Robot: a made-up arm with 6 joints.
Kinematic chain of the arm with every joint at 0, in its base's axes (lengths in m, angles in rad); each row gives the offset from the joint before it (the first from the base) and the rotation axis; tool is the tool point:
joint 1: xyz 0 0 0.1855 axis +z
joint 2: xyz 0 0 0 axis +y
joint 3: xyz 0 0 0.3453 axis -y
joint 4: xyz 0 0 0 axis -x
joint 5: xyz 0.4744 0 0 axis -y
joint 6: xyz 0 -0.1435 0 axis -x
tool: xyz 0 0 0
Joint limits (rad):
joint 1: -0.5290..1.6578
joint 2: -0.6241..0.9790
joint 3: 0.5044..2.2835
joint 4: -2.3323..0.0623
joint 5: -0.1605..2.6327
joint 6: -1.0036..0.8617
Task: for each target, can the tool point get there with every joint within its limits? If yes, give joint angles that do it. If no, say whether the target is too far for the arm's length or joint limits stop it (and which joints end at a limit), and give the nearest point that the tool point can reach.
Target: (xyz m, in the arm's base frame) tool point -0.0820 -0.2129 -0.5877
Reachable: no: joint limits stop it (at a limit: joint 1, joint 2, joint 3) | nearest point 0.5402 -0.3533 0.0370 | short by 0.893 m
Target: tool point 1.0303 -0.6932 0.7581
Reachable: no: too far | nearest point 0.6246 -0.4089 0.5612 | short by 0.533 m
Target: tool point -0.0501 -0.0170 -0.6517
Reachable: no: joint limits stop it (at a limit: joint 1, joint 2, joint 3) | nearest point -0.0628 0.6400 0.0338 | short by 0.950 m
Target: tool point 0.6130 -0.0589 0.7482
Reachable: yes | joints 0.1114 0.8192 1.7112 -0.4894 1.7799 0.5438
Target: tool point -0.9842 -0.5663 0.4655
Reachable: no: too far | nearest point -0.5899 -0.3394 0.5670 | short by 0.466 m
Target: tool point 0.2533 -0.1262 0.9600
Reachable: yes | joints -0.0906 0.5299 2.1239 -0.7729 1.0881 0.6998
